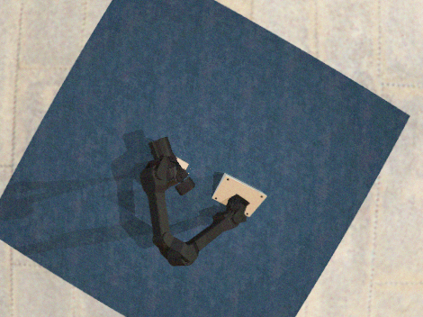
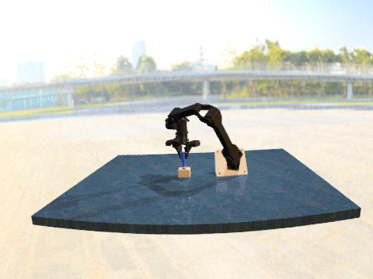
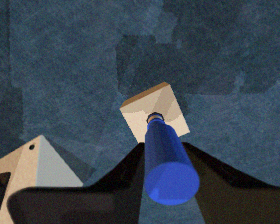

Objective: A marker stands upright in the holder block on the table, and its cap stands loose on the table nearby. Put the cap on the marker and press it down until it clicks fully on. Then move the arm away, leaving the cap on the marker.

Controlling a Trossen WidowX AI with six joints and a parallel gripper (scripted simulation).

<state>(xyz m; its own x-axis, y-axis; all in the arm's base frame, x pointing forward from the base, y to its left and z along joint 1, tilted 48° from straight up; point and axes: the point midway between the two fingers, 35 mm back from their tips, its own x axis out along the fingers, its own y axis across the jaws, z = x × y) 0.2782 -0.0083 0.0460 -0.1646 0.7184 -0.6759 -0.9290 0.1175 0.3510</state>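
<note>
Now: the blue cap 10 mm above my gripper tip.
</note>
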